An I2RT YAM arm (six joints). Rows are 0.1 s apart.
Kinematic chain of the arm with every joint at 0, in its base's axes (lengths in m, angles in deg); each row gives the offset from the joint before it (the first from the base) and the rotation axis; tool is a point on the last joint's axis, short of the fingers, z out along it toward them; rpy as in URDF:
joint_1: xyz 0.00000 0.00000 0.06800 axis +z
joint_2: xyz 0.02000 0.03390 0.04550 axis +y
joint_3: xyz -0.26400 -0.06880 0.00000 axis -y
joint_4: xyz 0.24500 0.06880 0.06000 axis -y
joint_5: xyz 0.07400 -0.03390 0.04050 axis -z
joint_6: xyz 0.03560 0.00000 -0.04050 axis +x
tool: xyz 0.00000 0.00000 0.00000 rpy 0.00 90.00 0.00
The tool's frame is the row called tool.
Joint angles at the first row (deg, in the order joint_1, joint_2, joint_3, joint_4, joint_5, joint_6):
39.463 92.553 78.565 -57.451 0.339 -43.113
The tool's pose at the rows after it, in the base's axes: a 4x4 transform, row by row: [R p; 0 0 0 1], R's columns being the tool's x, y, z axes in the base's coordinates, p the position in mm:
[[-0.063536 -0.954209 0.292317 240.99], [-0.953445 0.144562 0.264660 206.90], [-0.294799 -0.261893 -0.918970 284.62], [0 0 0 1]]
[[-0.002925 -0.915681 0.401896 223.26], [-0.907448 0.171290 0.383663 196.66], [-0.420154 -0.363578 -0.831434 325.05], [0 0 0 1]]
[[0.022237 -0.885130 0.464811 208.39], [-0.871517 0.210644 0.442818 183.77], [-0.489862 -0.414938 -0.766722 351.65], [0 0 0 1]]
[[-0.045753 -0.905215 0.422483 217.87], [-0.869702 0.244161 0.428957 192.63], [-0.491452 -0.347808 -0.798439 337.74], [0 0 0 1]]
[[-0.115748 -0.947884 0.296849 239.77], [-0.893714 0.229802 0.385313 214.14], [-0.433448 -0.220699 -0.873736 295.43], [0 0 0 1]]
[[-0.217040 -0.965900 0.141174 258.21], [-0.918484 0.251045 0.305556 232.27], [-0.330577 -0.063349 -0.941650 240.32], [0 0 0 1]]
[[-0.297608 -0.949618 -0.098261 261.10], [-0.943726 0.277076 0.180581 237.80], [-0.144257 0.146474 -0.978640 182.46], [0 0 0 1]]
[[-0.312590 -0.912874 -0.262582 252.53], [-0.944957 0.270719 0.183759 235.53], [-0.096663 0.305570 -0.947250 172.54], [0 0 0 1]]
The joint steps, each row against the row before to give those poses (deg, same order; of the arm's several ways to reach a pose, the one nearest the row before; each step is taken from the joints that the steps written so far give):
1.115 -2.054 -0.042 2.644 -0.962 0.044
0.634 -7.520 -0.026 3.018 -0.743 0.154
-0.002 -5.310 0.178 0.697 -0.176 0.807
-0.043 3.170 0.109 0.089 -1.026 3.410
0.001 8.544 0.019 0.219 -2.863 1.880
-0.001 9.967 0.000 -0.590 -2.448 3.191
0.000 9.727 -0.019 -5.705 -3.694 1.945
0.000 1.923 -0.022 -5.312 -6.557 -0.459

